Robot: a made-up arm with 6 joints. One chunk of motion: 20 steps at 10 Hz.
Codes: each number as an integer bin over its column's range. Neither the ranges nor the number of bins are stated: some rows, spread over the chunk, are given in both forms.
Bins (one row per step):
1: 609 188 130 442 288 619
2: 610 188 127 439 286 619
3: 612 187 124 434 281 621
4: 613 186 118 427 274 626
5: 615 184 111 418 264 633
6: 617 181 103 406 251 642
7: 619 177 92 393 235 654
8: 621 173 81 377 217 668
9: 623 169 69 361 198 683
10: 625 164 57 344 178 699
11: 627 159 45 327 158 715
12: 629 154 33 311 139 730
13: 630 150 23 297 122 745
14: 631 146 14 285 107 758
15: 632 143 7 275 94 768
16: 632 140 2 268 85 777
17: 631 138 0 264 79 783
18: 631 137 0 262 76 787
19: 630 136 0 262 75 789
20: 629 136 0 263 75 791
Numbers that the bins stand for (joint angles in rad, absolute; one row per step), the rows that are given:
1: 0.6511 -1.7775 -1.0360 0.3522 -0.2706 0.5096
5: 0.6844 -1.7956 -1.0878 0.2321 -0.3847 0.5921
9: 0.7286 -1.8637 -1.2021 -0.0532 -0.6986 0.8869
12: 0.7619 -1.9317 -1.3002 -0.3034 -0.9791 1.1640
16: 0.7785 -1.9952 -1.3846 -0.5187 -1.2358 1.4411
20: 0.7619 -2.0133 -1.3900 -0.5437 -1.2834 1.5237
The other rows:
2: 0.6567 -1.7775 -1.0442 0.3372 -0.2801 0.5096
3: 0.6677 -1.7820 -1.0524 0.3122 -0.3039 0.5214
4: 0.6733 -1.7866 -1.0687 0.2771 -0.3372 0.5508
6: 0.6954 -1.8092 -1.1096 0.1720 -0.4466 0.6452
7: 0.7065 -1.8274 -1.1395 0.1070 -0.5226 0.7159
8: 0.7176 -1.8455 -1.1695 0.0269 -0.6082 0.7985
10: 0.7397 -1.8863 -1.2348 -0.1383 -0.7937 0.9812
11: 0.7508 -1.9090 -1.2675 -0.2234 -0.8887 1.0756
13: 0.7674 -1.9498 -1.3274 -0.3735 -1.0599 1.2524
14: 0.7729 -1.9680 -1.3519 -0.4336 -1.1312 1.3291
15: 0.7785 -1.9816 -1.3709 -0.4836 -1.1931 1.3880
17: 0.7729 -2.0042 -1.3900 -0.5387 -1.2644 1.4765
18: 0.7729 -2.0088 -1.3900 -0.5487 -1.2786 1.5001
19: 0.7674 -2.0133 -1.3900 -0.5487 -1.2834 1.5119

